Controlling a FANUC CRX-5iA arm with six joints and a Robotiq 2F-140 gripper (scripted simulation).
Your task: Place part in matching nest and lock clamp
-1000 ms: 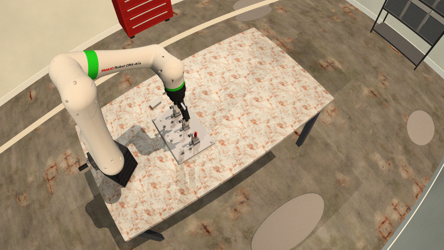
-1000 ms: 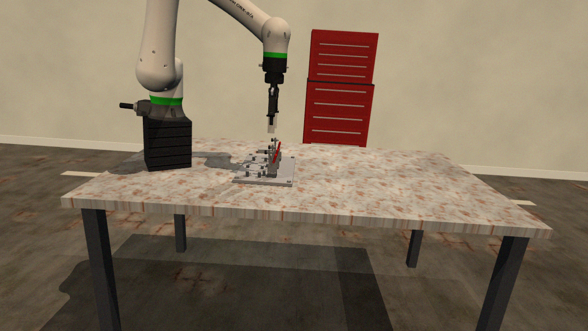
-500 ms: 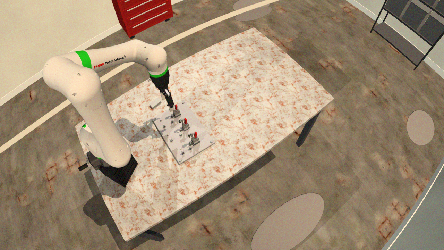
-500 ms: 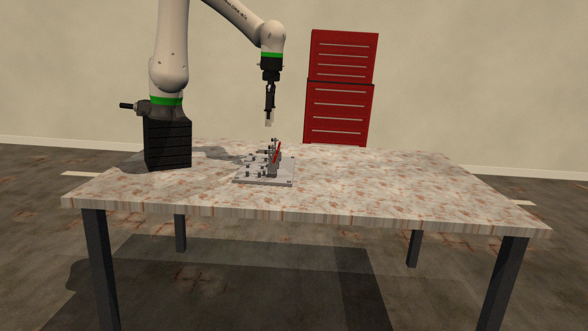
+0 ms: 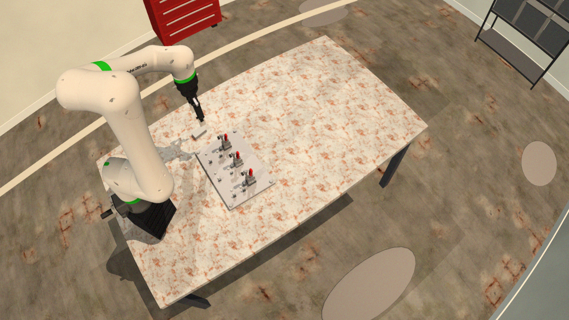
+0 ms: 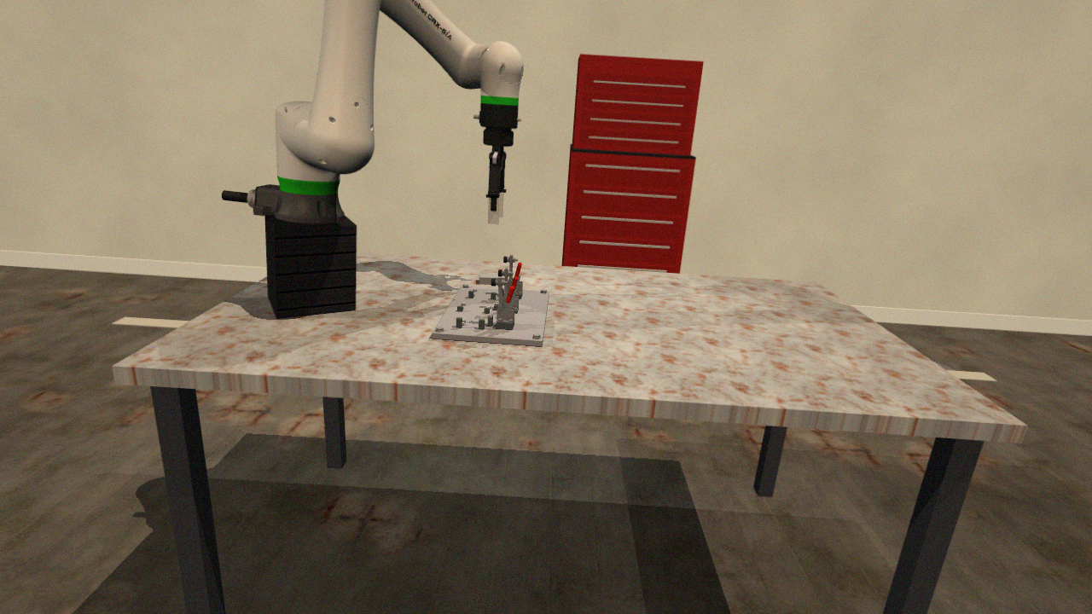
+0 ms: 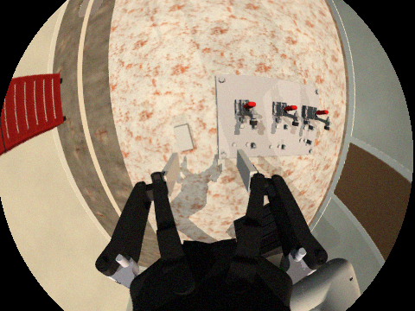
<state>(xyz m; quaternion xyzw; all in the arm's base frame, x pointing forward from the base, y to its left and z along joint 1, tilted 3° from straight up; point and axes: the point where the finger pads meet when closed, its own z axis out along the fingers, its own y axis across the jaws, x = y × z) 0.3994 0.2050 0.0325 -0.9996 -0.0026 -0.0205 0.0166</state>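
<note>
Now: hand 10 mm past the grey block, 70 mm to the right of it and 210 mm above it. Also, from my hand: plate (40 mm ahead, 200 mm to the right, 210 mm below).
</note>
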